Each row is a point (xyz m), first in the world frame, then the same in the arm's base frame.
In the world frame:
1: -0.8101 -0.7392 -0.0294
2: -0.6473 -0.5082 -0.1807
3: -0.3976 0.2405 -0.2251
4: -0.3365 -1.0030 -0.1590
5: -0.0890 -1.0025 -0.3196
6: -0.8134 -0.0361 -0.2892
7: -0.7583 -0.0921 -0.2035
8: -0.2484 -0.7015 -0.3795
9: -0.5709 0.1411 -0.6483
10: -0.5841 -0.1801 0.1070
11: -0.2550 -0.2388 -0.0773
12: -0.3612 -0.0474 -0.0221
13: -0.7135 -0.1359 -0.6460
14: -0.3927 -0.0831 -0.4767
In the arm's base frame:
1: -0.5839 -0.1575 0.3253
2: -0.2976 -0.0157 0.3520
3: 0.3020 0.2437 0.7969
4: -0.2964 -0.4091 -0.0806
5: -0.0554 -0.4074 -0.2507
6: -0.1712 0.3628 0.6729
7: -0.1726 0.2466 0.6706
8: -0.0213 -0.1474 -0.0253
9: 0.1990 0.5968 0.5076
10: -0.1400 -0.1093 0.7530
11: 0.1438 -0.1562 0.5021
12: 0.1412 -0.0583 0.7055
13: -0.0616 0.5354 0.3482
14: 0.1955 0.2799 0.4027

